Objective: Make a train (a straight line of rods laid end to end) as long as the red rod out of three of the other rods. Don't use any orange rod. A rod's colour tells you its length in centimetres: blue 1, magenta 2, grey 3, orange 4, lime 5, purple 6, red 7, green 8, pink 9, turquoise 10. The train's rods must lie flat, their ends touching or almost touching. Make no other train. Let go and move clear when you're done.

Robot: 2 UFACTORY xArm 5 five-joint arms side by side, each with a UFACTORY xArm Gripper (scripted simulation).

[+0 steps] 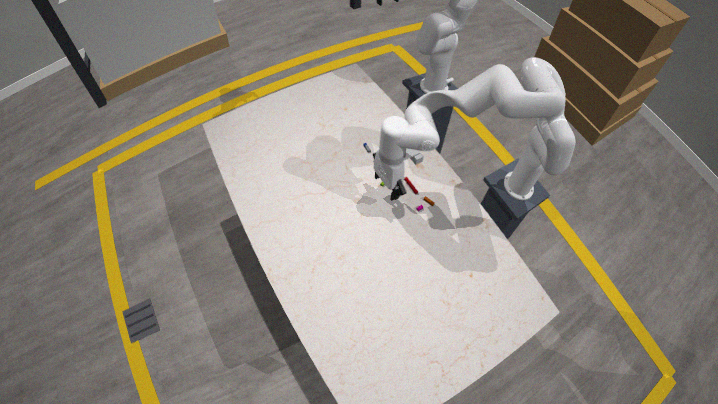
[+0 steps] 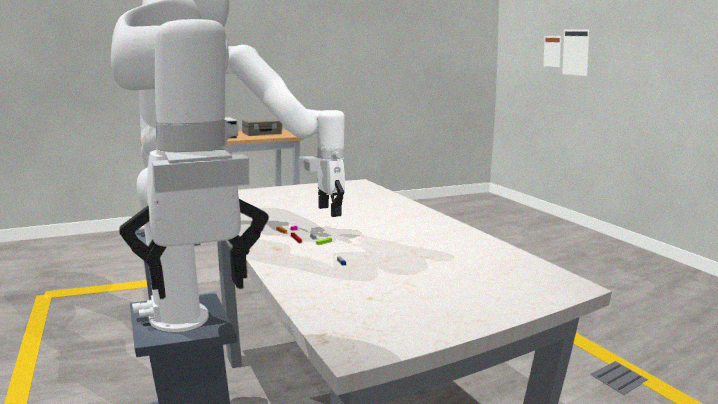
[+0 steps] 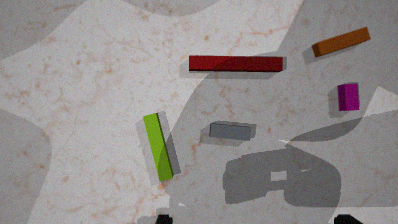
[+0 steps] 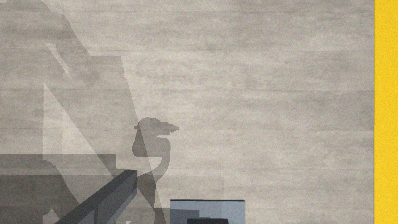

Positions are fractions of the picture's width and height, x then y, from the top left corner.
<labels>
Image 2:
my left gripper: 0.46, 0.53
my right gripper: 0.28, 0.72
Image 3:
lime rod: 0.38, 0.55
red rod: 0.49, 0.28
orange rod: 0.82, 0.21
</labels>
